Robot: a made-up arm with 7 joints. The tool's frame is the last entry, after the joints. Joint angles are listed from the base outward.
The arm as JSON. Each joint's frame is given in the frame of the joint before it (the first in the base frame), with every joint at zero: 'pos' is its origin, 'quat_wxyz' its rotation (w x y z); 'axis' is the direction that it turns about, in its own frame. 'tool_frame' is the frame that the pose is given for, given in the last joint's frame.
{
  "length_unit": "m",
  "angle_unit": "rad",
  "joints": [
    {
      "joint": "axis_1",
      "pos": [
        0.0,
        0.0,
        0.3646
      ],
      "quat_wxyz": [
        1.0,
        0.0,
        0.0,
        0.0
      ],
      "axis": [
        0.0,
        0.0,
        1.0
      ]
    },
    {
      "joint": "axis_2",
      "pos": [
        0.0,
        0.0,
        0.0
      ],
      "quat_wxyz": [
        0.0,
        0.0,
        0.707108,
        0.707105
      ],
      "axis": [
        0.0,
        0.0,
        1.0
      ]
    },
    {
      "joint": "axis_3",
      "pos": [
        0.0,
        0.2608,
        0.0
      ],
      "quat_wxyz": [
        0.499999,
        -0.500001,
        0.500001,
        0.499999
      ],
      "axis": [
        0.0,
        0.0,
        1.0
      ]
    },
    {
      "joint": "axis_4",
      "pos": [
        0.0,
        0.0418,
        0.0
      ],
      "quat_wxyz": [
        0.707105,
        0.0,
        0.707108,
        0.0
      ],
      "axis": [
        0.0,
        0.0,
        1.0
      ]
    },
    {
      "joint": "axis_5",
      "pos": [
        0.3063,
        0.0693,
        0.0
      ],
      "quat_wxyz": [
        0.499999,
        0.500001,
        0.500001,
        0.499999
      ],
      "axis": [
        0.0,
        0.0,
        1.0
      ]
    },
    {
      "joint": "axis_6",
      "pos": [
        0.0,
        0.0,
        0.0
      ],
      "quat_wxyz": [
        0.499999,
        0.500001,
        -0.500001,
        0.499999
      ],
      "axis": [
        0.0,
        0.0,
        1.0
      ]
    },
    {
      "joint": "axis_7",
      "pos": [
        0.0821,
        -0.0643,
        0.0
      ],
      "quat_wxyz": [
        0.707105,
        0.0,
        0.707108,
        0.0
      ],
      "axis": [
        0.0,
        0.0,
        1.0
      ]
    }
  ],
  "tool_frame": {
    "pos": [
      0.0,
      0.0,
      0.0
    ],
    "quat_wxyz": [
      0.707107,
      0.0,
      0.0,
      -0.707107
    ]
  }
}
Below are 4 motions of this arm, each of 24 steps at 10 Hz.
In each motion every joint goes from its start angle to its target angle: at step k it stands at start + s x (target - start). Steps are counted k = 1, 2, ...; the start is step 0. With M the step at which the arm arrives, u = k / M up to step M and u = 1 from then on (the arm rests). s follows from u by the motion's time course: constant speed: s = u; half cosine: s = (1 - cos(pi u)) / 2; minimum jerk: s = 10 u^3 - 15 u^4 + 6 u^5.
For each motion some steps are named. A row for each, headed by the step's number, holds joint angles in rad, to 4 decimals.
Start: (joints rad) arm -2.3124 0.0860 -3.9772 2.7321 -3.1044 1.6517 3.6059
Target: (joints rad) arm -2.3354 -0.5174 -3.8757 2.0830 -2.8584 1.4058 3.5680
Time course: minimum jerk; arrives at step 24
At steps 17, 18, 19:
17: -2.3319 -0.4255 -3.8912 2.1818 -2.8958 1.4432 3.5738
18: -2.3330 -0.4549 -3.8862 2.1502 -2.8839 1.4313 3.5719
19: -2.3339 -0.4785 -3.8822 2.1249 -2.8743 1.4217 3.5704

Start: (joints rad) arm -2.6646 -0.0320 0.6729 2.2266 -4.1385 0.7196 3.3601
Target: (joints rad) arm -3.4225 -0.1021 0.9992 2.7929 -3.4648 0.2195 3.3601
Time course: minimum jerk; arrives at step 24
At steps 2, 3, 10, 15, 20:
2: -2.6685 -0.0324 0.6746 2.2295 -4.1351 0.7171 3.3601
3: -2.6768 -0.0331 0.6781 2.2357 -4.1277 0.7116 3.3601
10: -2.9273 -0.0563 0.7860 2.4229 -3.9050 0.5463 3.3601
15: -3.2139 -0.0828 0.9094 2.6370 -3.6502 0.3571 3.3601
20: -3.3956 -0.0996 0.9876 2.7728 -3.4887 0.2373 3.3601

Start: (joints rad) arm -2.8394 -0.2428 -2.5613 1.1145 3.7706 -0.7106 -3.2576
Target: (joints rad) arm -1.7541 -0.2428 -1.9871 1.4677 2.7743 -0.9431 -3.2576
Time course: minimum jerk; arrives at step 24
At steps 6, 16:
6: -2.7271 -0.2428 -2.5019 1.1511 3.6675 -0.7347 -3.2576
16: -1.9819 -0.2428 -2.1076 1.3936 2.9834 -0.8943 -3.2576

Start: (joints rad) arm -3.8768 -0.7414 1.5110 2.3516 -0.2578 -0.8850 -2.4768
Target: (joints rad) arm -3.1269 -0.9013 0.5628 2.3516 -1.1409 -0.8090 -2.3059
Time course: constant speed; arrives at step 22
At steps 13, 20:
13: -3.4337 -0.8359 0.9507 2.3516 -0.7796 -0.8401 -2.3758
20: -3.1951 -0.8868 0.6490 2.3516 -1.0606 -0.8159 -2.3214

